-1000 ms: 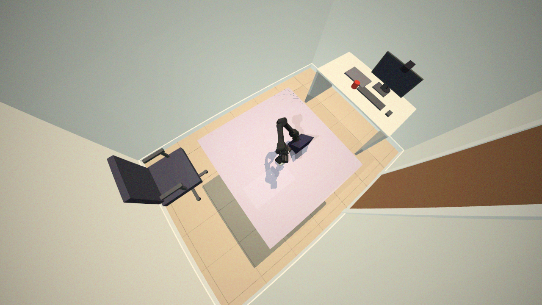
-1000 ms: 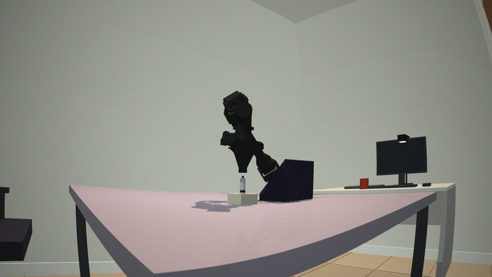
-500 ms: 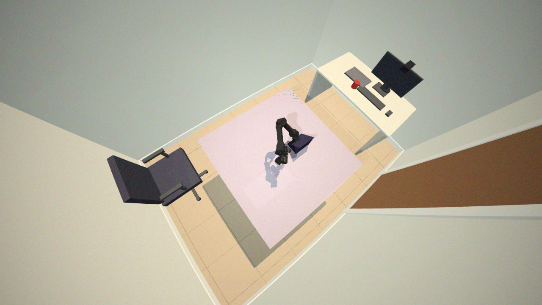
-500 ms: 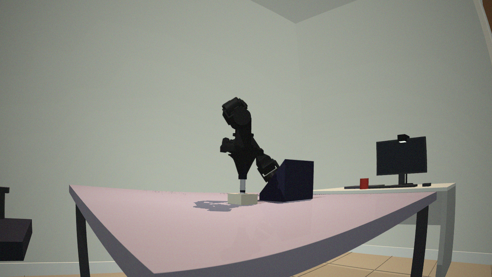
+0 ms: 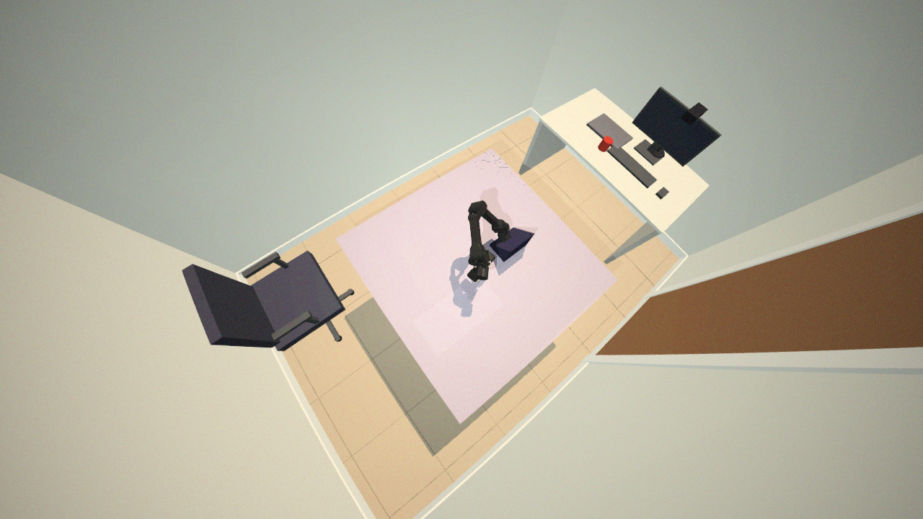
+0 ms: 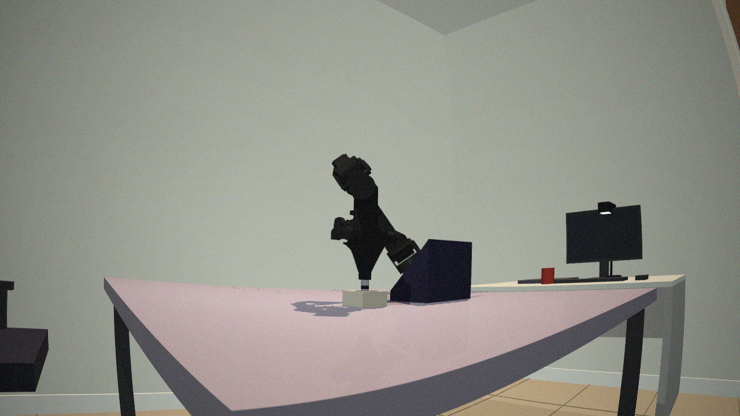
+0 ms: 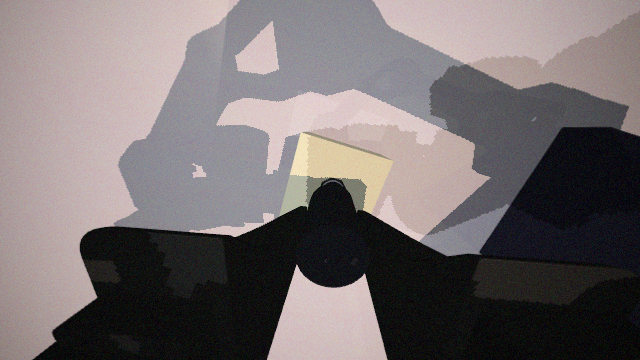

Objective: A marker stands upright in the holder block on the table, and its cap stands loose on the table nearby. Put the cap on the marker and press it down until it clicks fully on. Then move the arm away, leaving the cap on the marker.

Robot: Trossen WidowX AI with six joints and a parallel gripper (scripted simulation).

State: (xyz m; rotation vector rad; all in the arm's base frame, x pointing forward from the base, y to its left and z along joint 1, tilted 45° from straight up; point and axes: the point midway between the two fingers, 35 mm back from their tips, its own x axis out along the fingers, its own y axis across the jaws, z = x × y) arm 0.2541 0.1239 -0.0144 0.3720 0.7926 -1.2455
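Now: gripper tip 1 cm above the marker. From my gripper tip the other things lie so: cream holder block 6 cm below; then dark marker cap 1 cm above.
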